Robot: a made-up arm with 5 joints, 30 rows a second.
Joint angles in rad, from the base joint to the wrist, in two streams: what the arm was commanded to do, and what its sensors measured. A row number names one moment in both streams.
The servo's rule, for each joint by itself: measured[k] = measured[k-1] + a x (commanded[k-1-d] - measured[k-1]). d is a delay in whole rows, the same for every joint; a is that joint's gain. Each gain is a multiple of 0.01, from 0.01 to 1. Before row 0 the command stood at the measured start. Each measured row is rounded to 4 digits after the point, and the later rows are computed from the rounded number. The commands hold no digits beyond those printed.
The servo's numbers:
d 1
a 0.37 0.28 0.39 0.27 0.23
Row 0, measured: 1.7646 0.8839 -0.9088 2.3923 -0.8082
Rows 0 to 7, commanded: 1.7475 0.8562 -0.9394 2.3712 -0.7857; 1.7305 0.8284 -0.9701 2.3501 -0.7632; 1.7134 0.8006 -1.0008 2.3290 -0.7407; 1.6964 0.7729 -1.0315 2.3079 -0.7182; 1.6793 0.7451 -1.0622 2.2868 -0.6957; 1.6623 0.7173 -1.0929 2.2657 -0.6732; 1.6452 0.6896 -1.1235 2.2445 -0.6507; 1.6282 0.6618 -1.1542 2.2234 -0.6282
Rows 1 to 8, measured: 1.7646 0.8839 -0.9088 2.3923 -0.8082; 1.7583 0.8761 -0.9207 2.3866 -0.8030; 1.7480 0.8627 -0.9400 2.3767 -0.7938; 1.7352 0.8453 -0.9637 2.3638 -0.7816; 1.7208 0.8250 -0.9901 2.3487 -0.7670; 1.7054 0.8026 -1.0182 2.3320 -0.7506; 1.6895 0.7787 -1.0473 2.3141 -0.7328; 1.6731 0.7538 -1.0770 2.2953 -0.7139
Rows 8 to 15, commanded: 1.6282 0.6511 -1.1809 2.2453 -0.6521; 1.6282 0.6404 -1.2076 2.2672 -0.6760; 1.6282 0.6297 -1.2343 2.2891 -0.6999; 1.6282 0.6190 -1.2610 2.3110 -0.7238; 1.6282 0.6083 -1.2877 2.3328 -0.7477; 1.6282 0.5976 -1.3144 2.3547 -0.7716; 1.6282 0.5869 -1.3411 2.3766 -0.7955; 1.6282 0.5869 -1.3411 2.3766 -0.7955
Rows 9 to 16, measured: 1.6565 0.7280 -1.1071 2.2759 -0.6942; 1.6460 0.7065 -1.1359 2.2676 -0.6845; 1.6394 0.6880 -1.1639 2.2675 -0.6825; 1.6353 0.6717 -1.1914 2.2733 -0.6865; 1.6327 0.6569 -1.2185 2.2835 -0.6951; 1.6310 0.6433 -1.2455 2.2968 -0.7072; 1.6300 0.6305 -1.2724 2.3124 -0.7220; 1.6293 0.6183 -1.2992 2.3297 -0.7389
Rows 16 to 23, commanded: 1.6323 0.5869 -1.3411 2.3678 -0.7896; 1.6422 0.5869 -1.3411 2.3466 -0.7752; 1.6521 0.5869 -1.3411 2.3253 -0.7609; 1.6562 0.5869 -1.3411 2.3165 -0.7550; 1.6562 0.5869 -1.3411 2.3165 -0.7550; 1.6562 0.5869 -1.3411 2.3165 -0.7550; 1.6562 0.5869 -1.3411 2.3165 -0.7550; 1.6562 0.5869 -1.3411 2.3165 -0.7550
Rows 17 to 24, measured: 1.6289 0.6095 -1.3155 2.3424 -0.7519; 1.6302 0.6032 -1.3255 2.3493 -0.7606; 1.6346 0.5986 -1.3316 2.3486 -0.7640; 1.6411 0.5953 -1.3353 2.3423 -0.7633; 1.6467 0.5929 -1.3376 2.3353 -0.7614; 1.6502 0.5912 -1.3390 2.3302 -0.7599; 1.6524 0.5900 -1.3398 2.3265 -0.7588; 1.6538 0.5891 -1.3403 2.3238 -0.7579
